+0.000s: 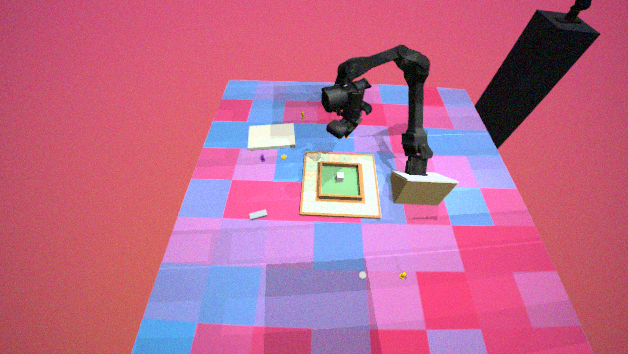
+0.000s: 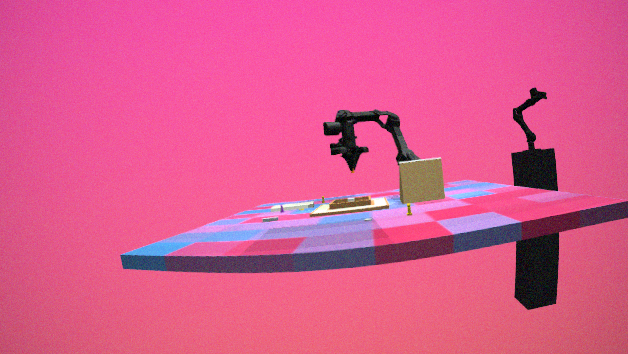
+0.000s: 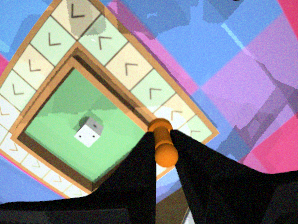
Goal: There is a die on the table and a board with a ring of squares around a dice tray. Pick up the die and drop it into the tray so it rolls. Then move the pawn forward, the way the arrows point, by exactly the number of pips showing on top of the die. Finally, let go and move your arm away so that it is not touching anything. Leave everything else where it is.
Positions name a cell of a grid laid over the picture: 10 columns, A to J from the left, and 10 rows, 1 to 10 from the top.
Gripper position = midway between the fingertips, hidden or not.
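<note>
What my gripper (image 1: F4), visible in image 3 (image 3: F7) too, carries is an orange pawn (image 3: F7). I also see a cream slab (image 1: E4), though in image 3 the slab is out of frame. And there is a green dice tray (image 1: F6), which I find again in image 3 (image 3: C5).
</note>
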